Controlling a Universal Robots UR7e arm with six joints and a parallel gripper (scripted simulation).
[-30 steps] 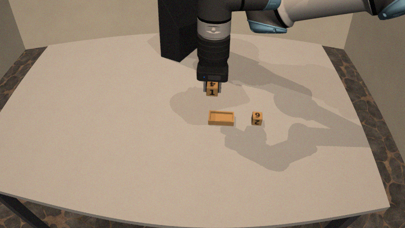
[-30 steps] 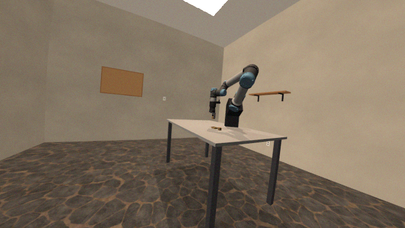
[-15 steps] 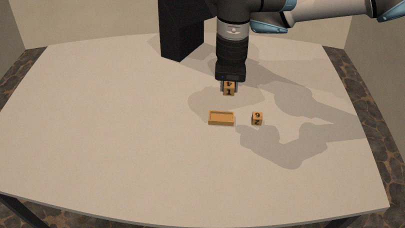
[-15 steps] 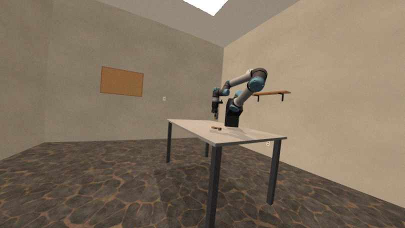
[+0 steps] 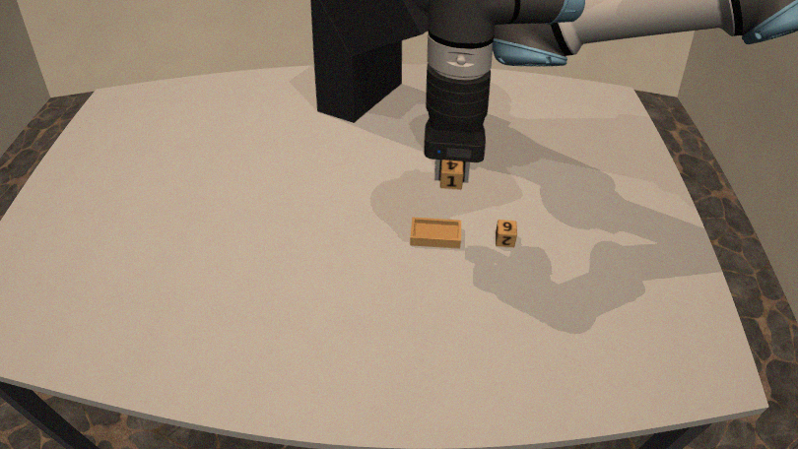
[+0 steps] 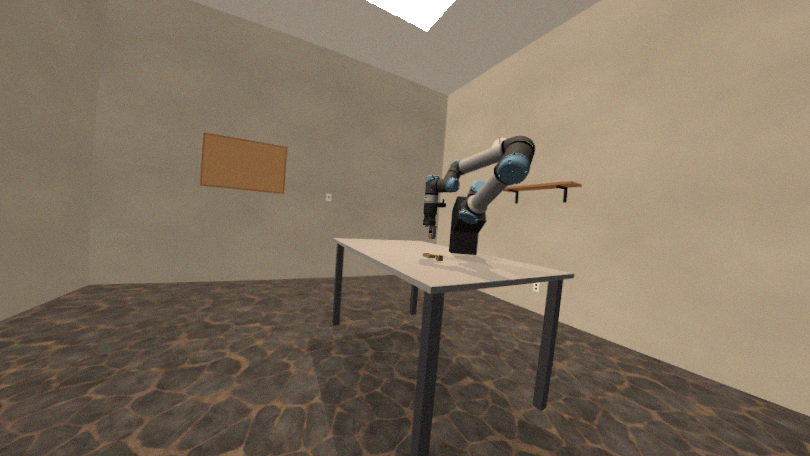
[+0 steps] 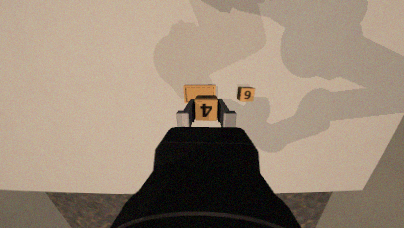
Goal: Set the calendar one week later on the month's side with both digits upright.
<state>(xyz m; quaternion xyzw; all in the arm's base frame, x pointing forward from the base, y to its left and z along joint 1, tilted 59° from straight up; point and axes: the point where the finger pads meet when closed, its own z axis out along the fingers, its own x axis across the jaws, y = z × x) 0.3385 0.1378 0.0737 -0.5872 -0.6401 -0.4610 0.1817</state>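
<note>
Now: hand 130 mm above the orange tray and 20 mm to the left of it. The rest, counted from my hand: cube (120 mm below, 90 mm to the left, 30 mm behind).
</note>
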